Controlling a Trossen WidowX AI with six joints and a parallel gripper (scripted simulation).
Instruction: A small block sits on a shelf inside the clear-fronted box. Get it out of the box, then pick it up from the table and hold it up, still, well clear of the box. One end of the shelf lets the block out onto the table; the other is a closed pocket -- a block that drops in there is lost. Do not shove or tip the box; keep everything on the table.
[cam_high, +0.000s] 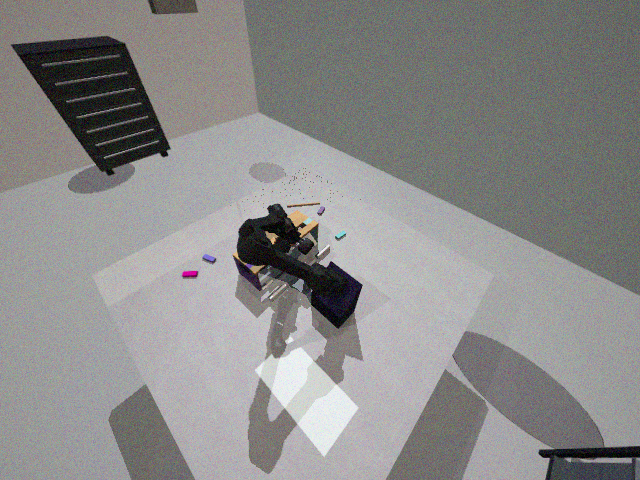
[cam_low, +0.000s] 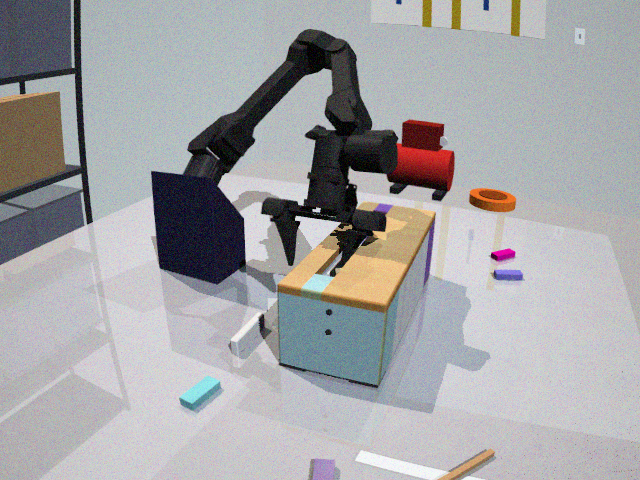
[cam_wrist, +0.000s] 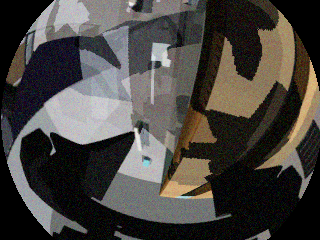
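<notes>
Right now the tan block is 60 mm ahead of my gripper tip and 20 mm to the right of it. Also, from my gripper tip: purple brick 310 mm ahead, 290 mm to the left, 80 mm below; then box 50 mm to the left, 30 mm ahead, 20 mm below; then cyan block 250 mm to the right, 80 mm below, 60 mm behind.
</notes>
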